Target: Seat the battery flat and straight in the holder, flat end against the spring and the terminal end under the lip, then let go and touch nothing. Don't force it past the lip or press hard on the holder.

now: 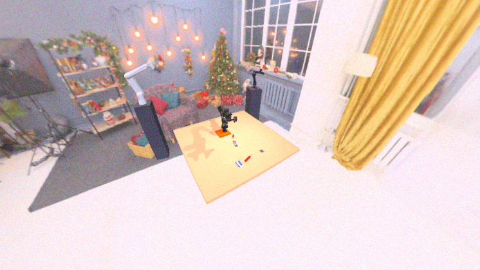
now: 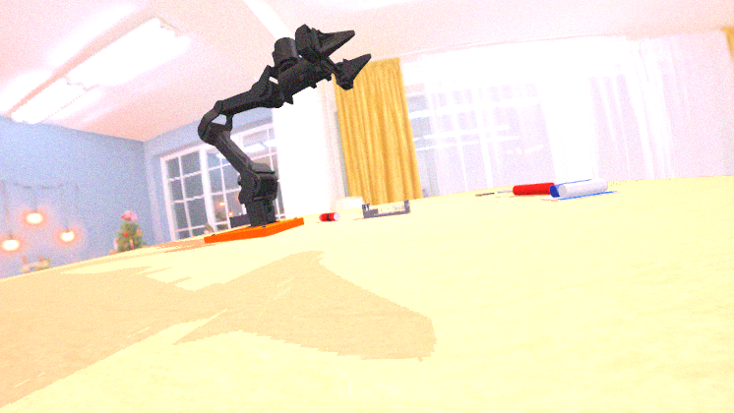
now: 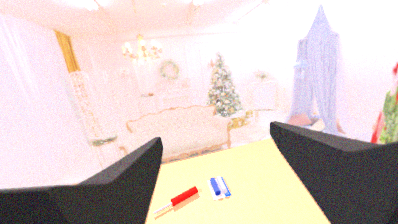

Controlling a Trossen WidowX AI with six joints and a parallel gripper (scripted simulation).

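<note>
The battery is 180 mm behind my gripper tip, 90 mm to the left of it and 340 mm below it. From my gripper tip the other things lie so: small dark object: 210 mm ahead, 320 mm to the left, 350 mm below.
</note>
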